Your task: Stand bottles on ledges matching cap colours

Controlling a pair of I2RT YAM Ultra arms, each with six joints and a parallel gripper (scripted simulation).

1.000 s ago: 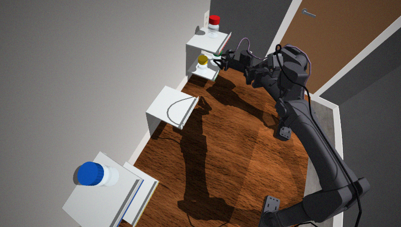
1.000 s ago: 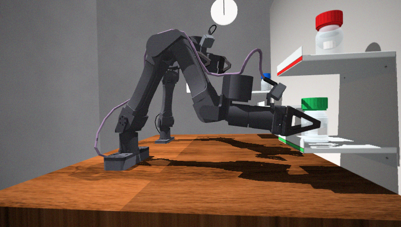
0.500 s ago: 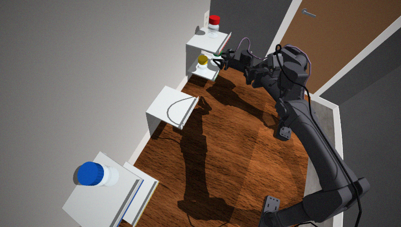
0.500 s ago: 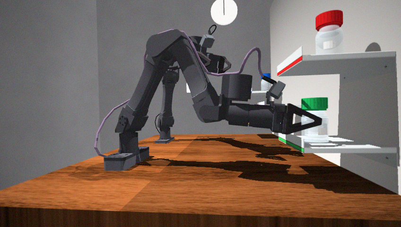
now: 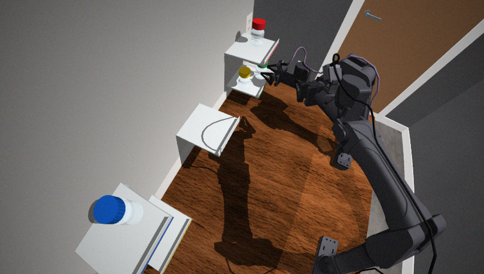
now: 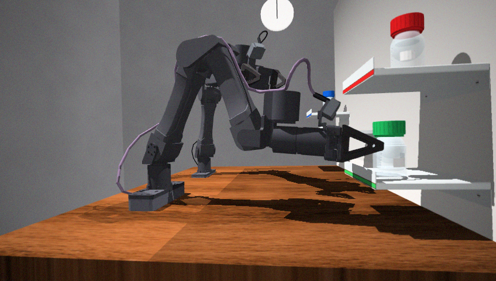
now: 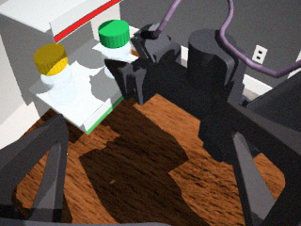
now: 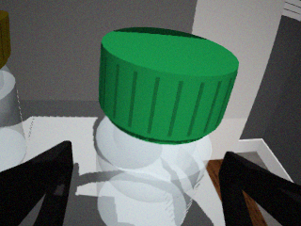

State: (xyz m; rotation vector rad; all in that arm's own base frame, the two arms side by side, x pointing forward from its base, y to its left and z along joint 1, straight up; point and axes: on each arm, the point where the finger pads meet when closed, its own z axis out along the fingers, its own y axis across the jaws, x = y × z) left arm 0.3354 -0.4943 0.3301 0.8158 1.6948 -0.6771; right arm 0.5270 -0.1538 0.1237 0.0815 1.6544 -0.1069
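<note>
My right hand is 2 cm short of the green-capped bottle, 1 cm to the left of it and 1 cm above it. From my right hand the other things lie so: red-capped bottle: 6 cm ahead, 18 cm above; then yellow-capped bottle: 7 cm ahead, 10 cm to the left, 1 cm below; then wall: 19 cm ahead, 42 cm to the left, 29 cm above.
</note>
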